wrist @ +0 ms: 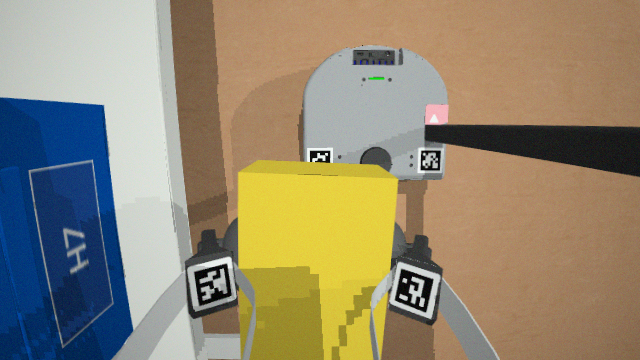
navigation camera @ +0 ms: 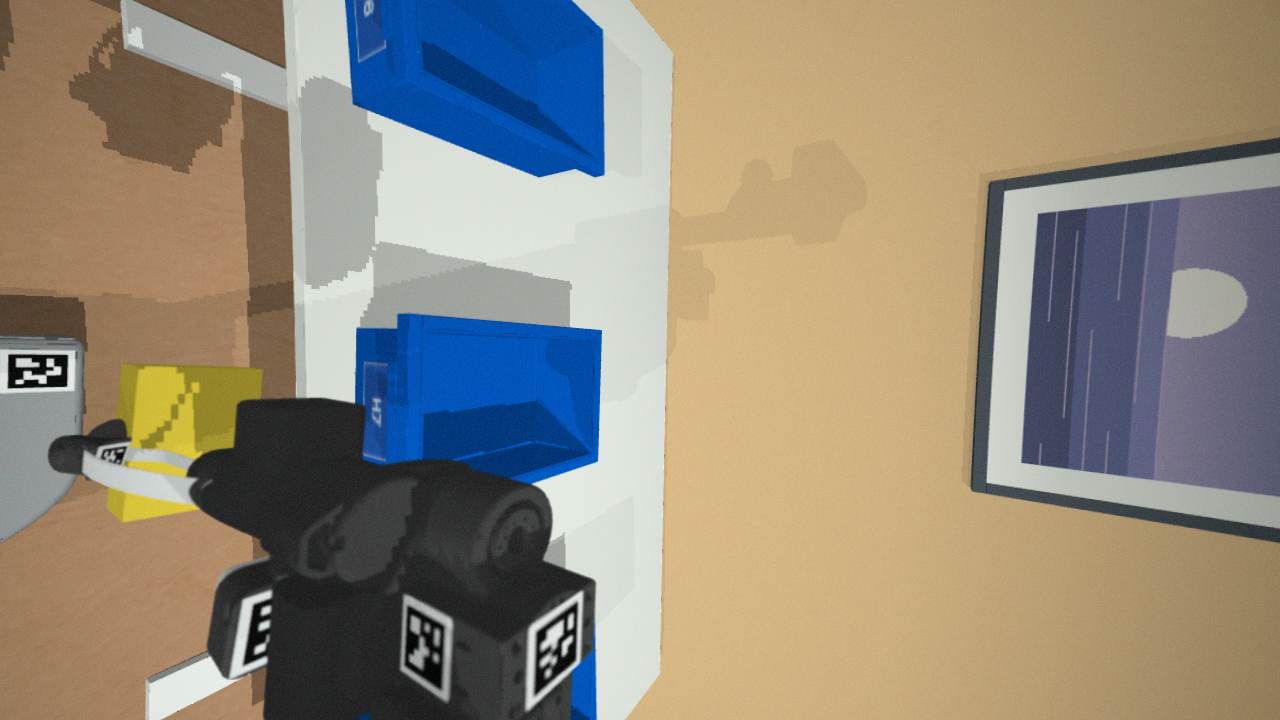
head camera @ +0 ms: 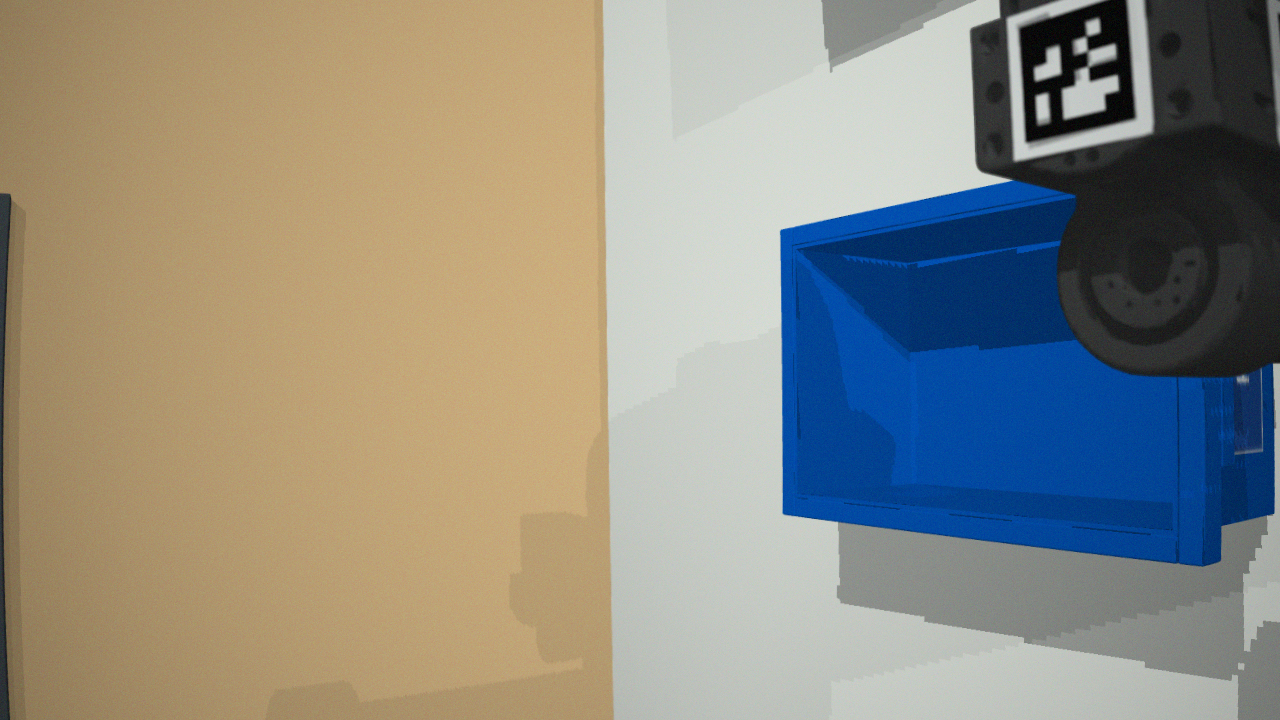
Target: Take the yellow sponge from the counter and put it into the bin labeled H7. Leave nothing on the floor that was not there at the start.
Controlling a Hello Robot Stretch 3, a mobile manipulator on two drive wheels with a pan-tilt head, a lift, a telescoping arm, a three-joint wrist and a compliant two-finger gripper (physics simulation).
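Places are measured from the robot's base along level axes (x ahead, y left, z up), in metres.
Pixels of known places: gripper, fingertip midpoint: [navigation camera: 177, 439].
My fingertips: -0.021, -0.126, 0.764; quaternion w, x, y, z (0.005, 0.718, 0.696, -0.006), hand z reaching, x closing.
Note:
For each thing: its top centre in the pictures, then the offset to it from my fingertips, as dx, dy, dz. Level surfaces: height alone.
- yellow sponge at its top centre: [navigation camera: 201, 438] +0.007, +0.000, +0.049
- blue bin labeled H7 at its top centre: [head camera: 952, 364] [navigation camera: 526, 405] +0.009, -0.280, +0.077
- white table at its surface level: dz -0.043
- blue bin at its top centre: [navigation camera: 527, 49] +0.427, -0.265, +0.077
The yellow sponge [navigation camera: 152, 407] [wrist: 310, 220] is a tall block held between the fingertips of my gripper [wrist: 315, 240], which is shut on it. The sponge hangs over the floor, just outside the white table's front edge. The blue bin labeled H7 [head camera: 1029, 420] [navigation camera: 501, 353] [wrist: 55, 135] stands upright on the white table [head camera: 698, 268] [navigation camera: 483, 214] [wrist: 135, 90], its open top up and its label side facing the sponge. In the head view my wrist covers the bin's upper right part. My fingers and the sponge do not show in the head view.
Another blue bin [navigation camera: 510, 98] stands on the table at the top of the navigation view; part of a third [navigation camera: 583, 671] shows behind my wrist. My base [wrist: 350, 110] [navigation camera: 35, 438] stands on the brown floor [wrist: 525, 65]. A framed picture [navigation camera: 991, 358] hangs on the tan wall.

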